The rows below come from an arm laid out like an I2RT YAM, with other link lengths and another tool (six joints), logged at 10 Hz.
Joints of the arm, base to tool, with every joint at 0 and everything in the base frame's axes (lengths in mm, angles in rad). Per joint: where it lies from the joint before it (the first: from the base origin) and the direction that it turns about. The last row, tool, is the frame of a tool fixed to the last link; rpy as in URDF.
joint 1: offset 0 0 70.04 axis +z
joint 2: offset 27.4 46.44 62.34 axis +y
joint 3: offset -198 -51.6 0 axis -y
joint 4: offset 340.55 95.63 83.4 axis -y
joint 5: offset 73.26 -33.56 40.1 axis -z
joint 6: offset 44.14 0 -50.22 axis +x
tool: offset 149 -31 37 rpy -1.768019 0.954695 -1.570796
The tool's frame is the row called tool.
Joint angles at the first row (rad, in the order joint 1, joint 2, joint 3, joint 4, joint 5, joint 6):
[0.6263 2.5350 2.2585 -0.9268 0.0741 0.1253]
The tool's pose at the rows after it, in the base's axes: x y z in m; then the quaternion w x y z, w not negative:
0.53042 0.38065 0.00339 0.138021 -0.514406 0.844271 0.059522
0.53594 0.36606 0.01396 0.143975 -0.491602 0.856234 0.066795
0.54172 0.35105 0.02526 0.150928 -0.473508 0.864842 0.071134
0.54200 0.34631 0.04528 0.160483 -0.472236 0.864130 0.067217
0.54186 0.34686 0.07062 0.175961 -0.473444 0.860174 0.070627
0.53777 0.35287 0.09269 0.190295 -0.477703 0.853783 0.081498
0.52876 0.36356 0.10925 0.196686 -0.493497 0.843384 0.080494
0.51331 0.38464 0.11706 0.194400 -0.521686 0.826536 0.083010
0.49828 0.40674 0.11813 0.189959 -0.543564 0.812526 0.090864
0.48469 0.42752 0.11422 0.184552 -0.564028 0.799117 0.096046
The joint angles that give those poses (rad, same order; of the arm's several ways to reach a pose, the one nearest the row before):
[0.6132 2.4997 2.2292 -0.9264 0.0767 0.1502]
[0.5883 2.4586 2.1997 -0.9299 0.0661 0.1810]
[0.5625 2.4140 2.1660 -0.9296 0.0583 0.1986]
[0.5582 2.3648 2.1459 -0.9399 0.0659 0.1950]
[0.5569 2.3158 2.1389 -0.9495 0.0595 0.1913]
[0.5621 2.2699 2.1292 -0.9542 0.0392 0.1902]
[0.5836 2.2405 2.1291 -0.9673 0.0414 0.1732]
[0.6210 2.2358 2.1439 -0.9855 0.0352 0.1446]
[0.6580 2.2513 2.1704 -0.9999 0.0219 0.1317]
[0.6932 2.2763 2.1959 -1.0063 0.0135 0.1185]

